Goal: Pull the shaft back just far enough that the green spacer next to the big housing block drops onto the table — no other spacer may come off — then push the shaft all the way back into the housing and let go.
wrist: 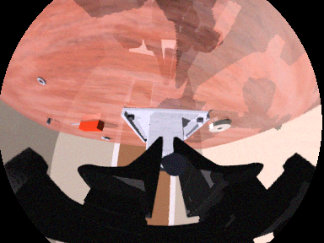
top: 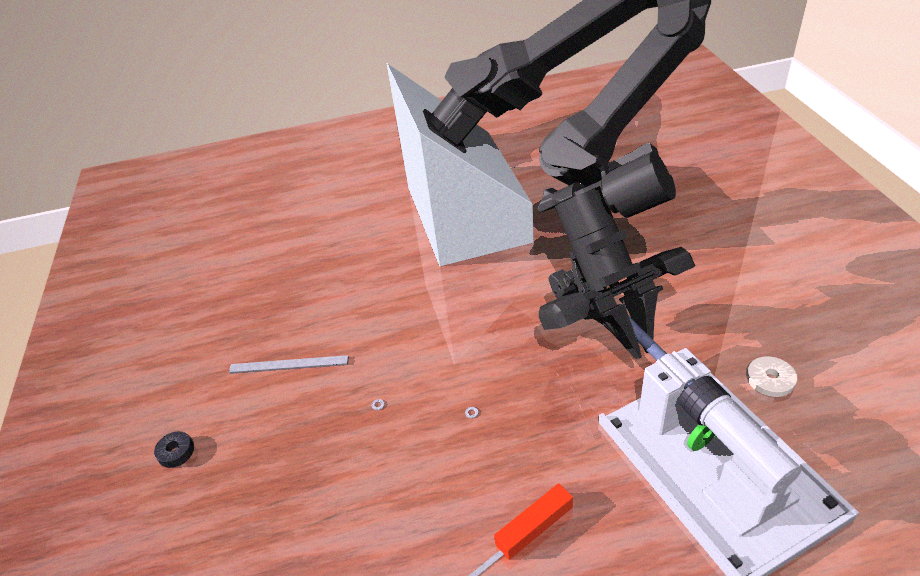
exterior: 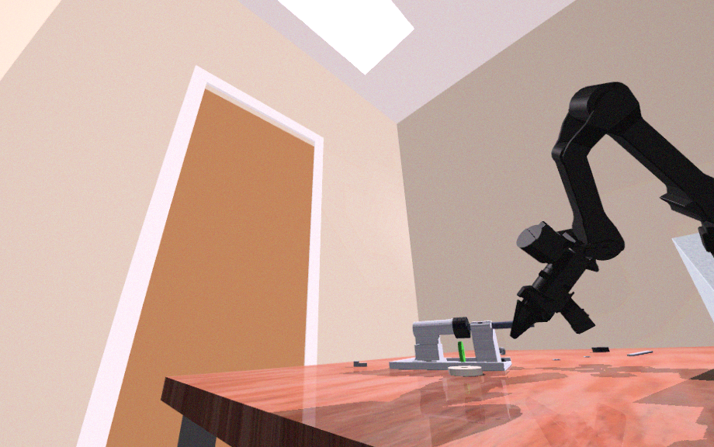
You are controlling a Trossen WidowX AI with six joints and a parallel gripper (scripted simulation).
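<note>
Now: the green spacer 10 cm ahead of my gripper tip, 3 cm to the left of it and 3 cm below it. From my gripper tip the other things lie so: black spacer 10 cm ahead, 3 cm to the left, 2 cm above; dark shaft 3 cm ahead, 2 cm above, 1 cm to the left; red-handled tool 21 cm to the right, 17 cm ahead, 5 cm below.
</note>
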